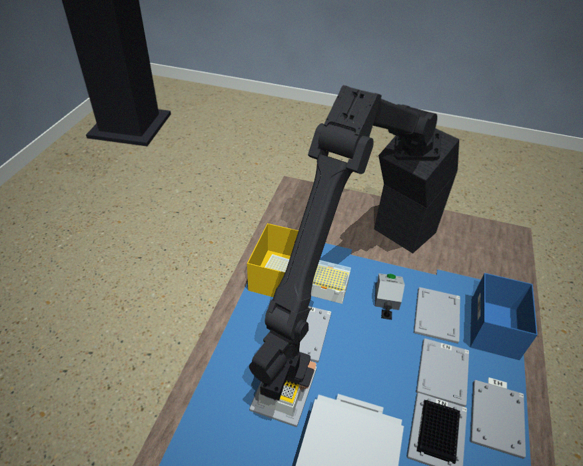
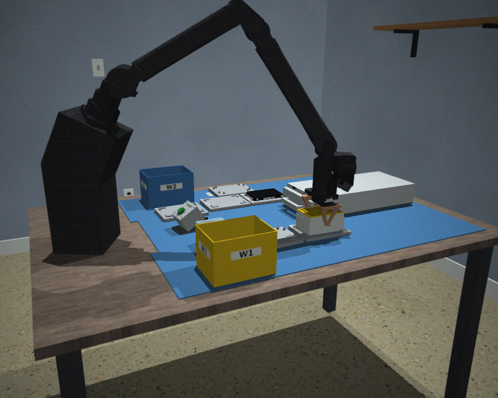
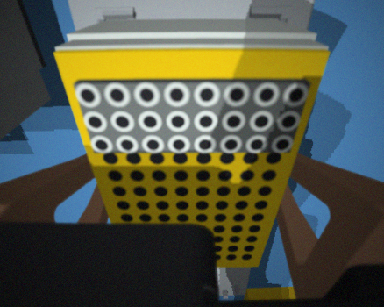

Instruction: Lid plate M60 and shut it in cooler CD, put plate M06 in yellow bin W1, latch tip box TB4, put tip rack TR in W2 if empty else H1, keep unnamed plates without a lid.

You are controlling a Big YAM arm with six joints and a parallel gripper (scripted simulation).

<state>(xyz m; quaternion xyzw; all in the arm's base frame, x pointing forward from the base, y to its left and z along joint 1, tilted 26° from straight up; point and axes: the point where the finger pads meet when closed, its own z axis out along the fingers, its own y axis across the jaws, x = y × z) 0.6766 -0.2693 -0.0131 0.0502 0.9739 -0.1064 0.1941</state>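
The tip rack TR is 1 cm behind my hand and 1 cm above it. The rest, counted from my hand: nest N2: 4 cm below; then white assay plate: 13 cm ahead, 17 cm to the left, 2 cm below; then nest N4: 18 cm behind, 2 cm to the left, 4 cm below.
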